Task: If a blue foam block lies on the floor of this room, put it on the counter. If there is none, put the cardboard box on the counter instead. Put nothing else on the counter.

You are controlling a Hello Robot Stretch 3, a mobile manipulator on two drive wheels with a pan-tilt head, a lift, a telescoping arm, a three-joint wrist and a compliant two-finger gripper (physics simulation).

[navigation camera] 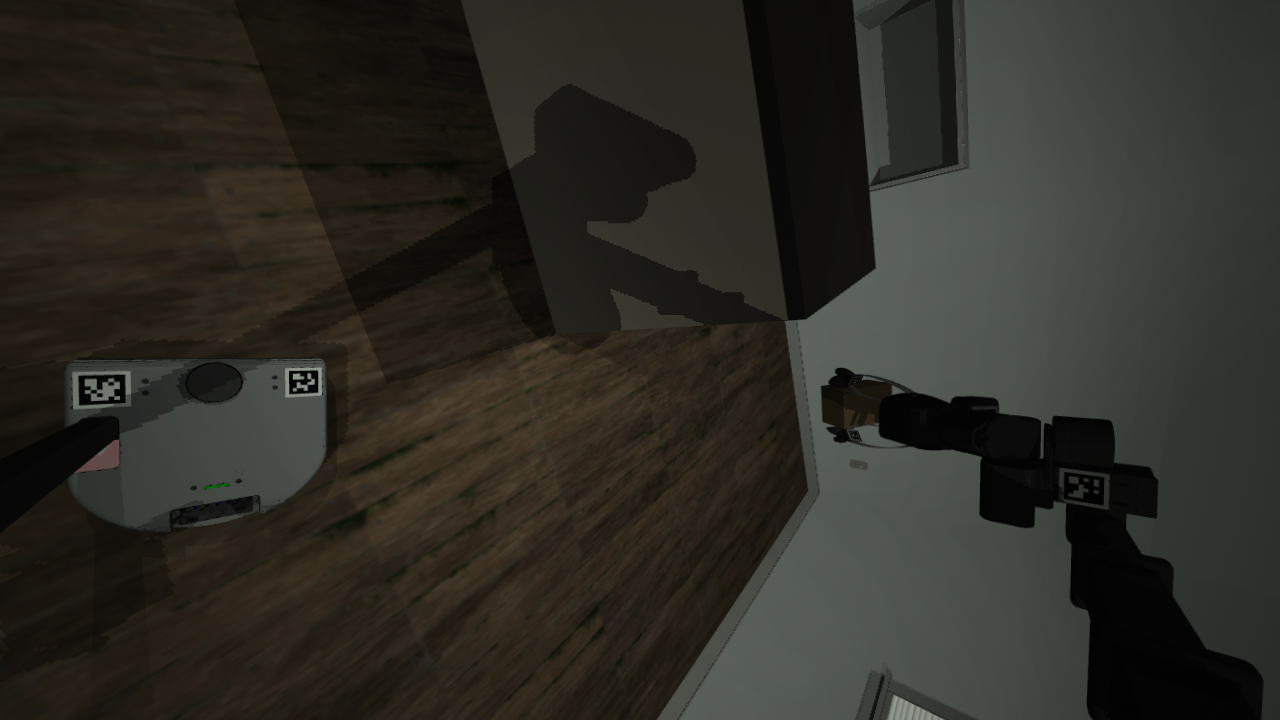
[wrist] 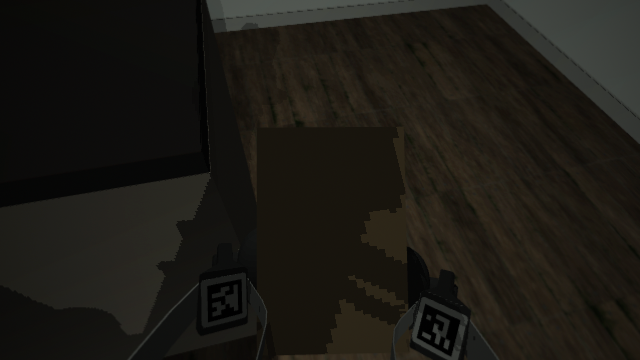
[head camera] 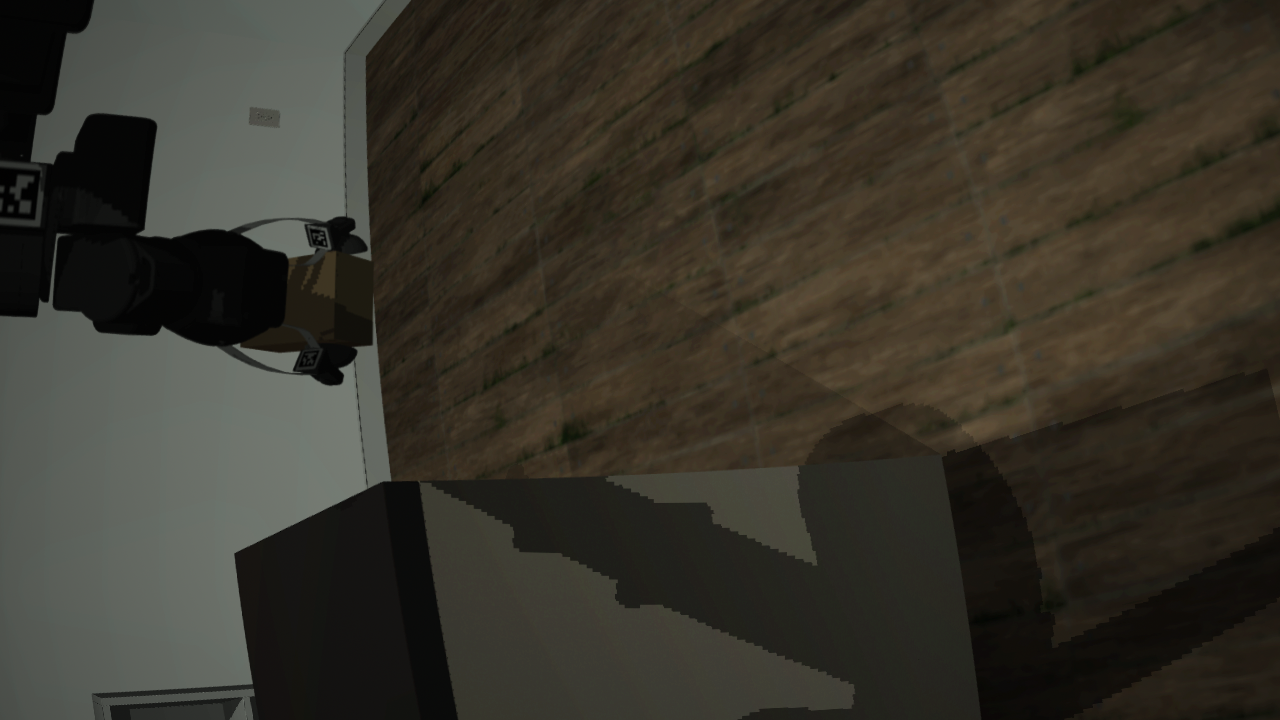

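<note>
A brown cardboard box [head camera: 353, 300] [navigation camera: 857, 405] [wrist: 325, 200] is held between the two fingers of my gripper [head camera: 343, 300] [navigation camera: 840, 407] [wrist: 333, 263], which is shut on it. The box is up off the floor. The counter [head camera: 322, 617] [navigation camera: 823, 161] [wrist: 100, 90] has a dark top and pale front; it is at the bottom in the head view, at the top in the navigation view and at the left in the wrist view. The box is beside the counter's end, apart from it in the wrist view. No blue foam block shows in these views.
The wooden floor [head camera: 716, 223] [navigation camera: 501, 501] [wrist: 450, 125] meets a pale wall [head camera: 179, 501] [navigation camera: 1029, 295] with a baseboard. The wall has an outlet [head camera: 264, 117] [navigation camera: 858, 464] and a frame [navigation camera: 962, 89] near the counter. My base [navigation camera: 250, 438] is at the left in the navigation view.
</note>
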